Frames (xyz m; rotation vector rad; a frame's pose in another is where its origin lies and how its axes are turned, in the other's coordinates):
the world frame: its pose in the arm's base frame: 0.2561 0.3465 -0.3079 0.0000 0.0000 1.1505
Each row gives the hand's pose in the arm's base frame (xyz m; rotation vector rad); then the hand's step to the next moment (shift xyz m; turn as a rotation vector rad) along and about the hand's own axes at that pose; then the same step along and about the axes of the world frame.
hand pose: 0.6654 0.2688 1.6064 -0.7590 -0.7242 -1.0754
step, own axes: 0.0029 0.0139 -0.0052 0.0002 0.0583 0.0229
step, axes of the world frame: 0.0044 -0.0141 -0.0030 0.0534 -0.0327 0.0020
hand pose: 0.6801 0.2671 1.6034 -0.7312 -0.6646 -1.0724
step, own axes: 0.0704 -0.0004 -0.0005 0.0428 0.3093 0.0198
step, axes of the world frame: -0.0249 -0.0367 0.0547 0.2002 -0.2398 -0.0170
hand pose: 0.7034 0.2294 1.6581 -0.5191 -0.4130 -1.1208
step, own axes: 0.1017 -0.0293 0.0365 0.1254 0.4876 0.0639
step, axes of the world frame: -0.0540 -0.0349 0.0917 0.3024 -0.4063 0.0321
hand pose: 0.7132 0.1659 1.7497 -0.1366 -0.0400 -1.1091
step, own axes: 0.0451 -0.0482 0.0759 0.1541 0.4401 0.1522
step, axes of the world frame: -0.0552 -0.0024 0.0841 0.2598 -0.3963 0.1267
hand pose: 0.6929 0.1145 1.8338 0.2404 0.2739 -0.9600
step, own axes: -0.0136 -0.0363 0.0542 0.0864 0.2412 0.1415
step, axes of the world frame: -0.0372 0.0172 0.0525 0.1273 -0.2329 0.1234
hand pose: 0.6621 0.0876 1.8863 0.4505 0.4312 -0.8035
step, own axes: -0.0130 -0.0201 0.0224 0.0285 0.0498 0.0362
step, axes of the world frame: -0.0230 0.0105 0.0209 0.0205 -0.0594 0.0256
